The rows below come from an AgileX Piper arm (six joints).
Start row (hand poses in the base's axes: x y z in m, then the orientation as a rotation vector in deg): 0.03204 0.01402 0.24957 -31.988 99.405 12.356
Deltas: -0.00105 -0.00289 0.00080 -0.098 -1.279 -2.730; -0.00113 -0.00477 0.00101 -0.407 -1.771 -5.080; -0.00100 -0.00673 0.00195 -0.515 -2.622 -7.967; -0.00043 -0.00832 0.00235 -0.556 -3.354 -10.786; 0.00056 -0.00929 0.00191 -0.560 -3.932 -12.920; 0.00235 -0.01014 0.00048 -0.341 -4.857 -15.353; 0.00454 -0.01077 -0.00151 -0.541 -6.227 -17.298; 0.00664 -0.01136 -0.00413 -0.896 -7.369 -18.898; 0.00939 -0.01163 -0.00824 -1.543 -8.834 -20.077; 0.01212 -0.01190 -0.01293 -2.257 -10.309 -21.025; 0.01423 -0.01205 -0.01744 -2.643 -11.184 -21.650; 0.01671 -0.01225 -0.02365 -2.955 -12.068 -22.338; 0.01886 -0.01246 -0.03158 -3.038 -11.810 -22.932
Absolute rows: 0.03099 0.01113 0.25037 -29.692 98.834 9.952; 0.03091 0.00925 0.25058 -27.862 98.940 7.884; 0.03104 0.00729 0.25152 -25.424 98.733 5.509; 0.03161 0.00570 0.25192 -22.993 98.568 3.283; 0.03260 0.00473 0.25148 -21.134 98.383 1.619; 0.03439 0.00388 0.25005 -18.871 97.840 -0.155; 0.03658 0.00325 0.24806 -17.359 96.838 -2.057; 0.03868 0.00266 0.24544 -16.252 96.016 -3.778; 0.04143 0.00239 0.24133 -15.735 94.860 -5.530; 0.04416 0.00212 0.23664 -15.465 93.665 -7.171; 0.04627 0.00197 0.23213 -15.222 92.952 -8.151; 0.04875 0.00177 0.22592 -14.872 92.222 -9.110; 0.05090 0.00156 0.21799 -14.396 92.555 -9.523
